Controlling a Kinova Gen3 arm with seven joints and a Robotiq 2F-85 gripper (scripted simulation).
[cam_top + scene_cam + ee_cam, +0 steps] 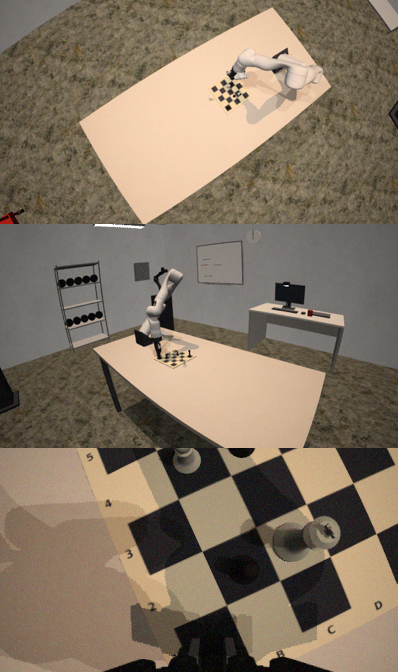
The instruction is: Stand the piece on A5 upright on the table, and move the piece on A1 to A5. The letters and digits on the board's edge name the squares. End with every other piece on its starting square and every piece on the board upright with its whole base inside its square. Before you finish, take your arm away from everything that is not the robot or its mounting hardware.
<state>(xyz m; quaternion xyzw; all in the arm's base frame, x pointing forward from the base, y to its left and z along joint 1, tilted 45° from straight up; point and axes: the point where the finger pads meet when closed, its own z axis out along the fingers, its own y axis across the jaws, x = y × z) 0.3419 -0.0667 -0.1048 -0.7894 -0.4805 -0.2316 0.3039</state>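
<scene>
The white pawn is 4 cm ahead of my hand, 12 cm to the left of it and 1 cm below it. The rest, counted from my hand: chessboard 8 cm ahead, 8 cm to the left, 3 cm below.
</scene>
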